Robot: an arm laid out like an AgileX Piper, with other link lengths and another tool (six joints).
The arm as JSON. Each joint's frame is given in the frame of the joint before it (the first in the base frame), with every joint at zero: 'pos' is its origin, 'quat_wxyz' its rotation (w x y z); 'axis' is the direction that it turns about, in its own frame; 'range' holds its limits. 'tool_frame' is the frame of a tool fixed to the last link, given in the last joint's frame.
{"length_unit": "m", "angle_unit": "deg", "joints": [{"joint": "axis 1", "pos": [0.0, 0.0, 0.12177], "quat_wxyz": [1.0, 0.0, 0.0, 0.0], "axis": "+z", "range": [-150.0, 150.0]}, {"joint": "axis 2", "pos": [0.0, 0.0, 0.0], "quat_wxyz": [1.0, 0.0, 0.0, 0.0], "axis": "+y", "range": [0.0, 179.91]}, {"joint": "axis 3", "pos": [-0.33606, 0.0, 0.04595], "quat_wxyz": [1.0, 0.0, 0.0, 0.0], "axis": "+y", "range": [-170.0, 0.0]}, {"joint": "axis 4", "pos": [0.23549, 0.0, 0.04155], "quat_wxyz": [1.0, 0.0, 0.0, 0.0], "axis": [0.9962, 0.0, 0.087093], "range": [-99.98, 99.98]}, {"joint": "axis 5", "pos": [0.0, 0.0, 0.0], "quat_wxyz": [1.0, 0.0, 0.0, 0.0], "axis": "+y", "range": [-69.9, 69.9]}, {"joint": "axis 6", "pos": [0.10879, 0.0, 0.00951], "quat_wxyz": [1.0, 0.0, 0.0, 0.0], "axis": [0.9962, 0.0, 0.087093], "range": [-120.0, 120.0]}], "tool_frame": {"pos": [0.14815, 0.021, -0.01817], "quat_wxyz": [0.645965, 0.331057, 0.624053, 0.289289]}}
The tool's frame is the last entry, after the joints.
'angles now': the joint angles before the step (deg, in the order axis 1, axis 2, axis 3, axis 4, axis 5, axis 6). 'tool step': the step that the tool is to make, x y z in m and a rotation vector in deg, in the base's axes. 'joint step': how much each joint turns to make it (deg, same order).
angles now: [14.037 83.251 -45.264 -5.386 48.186 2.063]
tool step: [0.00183 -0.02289 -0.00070 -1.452 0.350 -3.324]
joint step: [-4.297 0.057 0.114 -1.546 0.459 -0.172]
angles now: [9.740 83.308 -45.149 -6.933 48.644 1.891]
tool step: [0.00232 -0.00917 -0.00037 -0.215 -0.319 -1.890]
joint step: [-2.118 0.001 0.114 -0.344 -0.400 0.002]
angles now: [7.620 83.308 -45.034 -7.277 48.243 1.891]
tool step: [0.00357 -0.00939 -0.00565 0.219 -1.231 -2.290]
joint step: [-2.578 0.057 1.547 -0.172 -2.865 0.115]
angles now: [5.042 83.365 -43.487 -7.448 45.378 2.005]
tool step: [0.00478 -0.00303 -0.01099 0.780 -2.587 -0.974]
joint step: [-1.548 0.000 3.322 0.172 -6.015 -0.058]
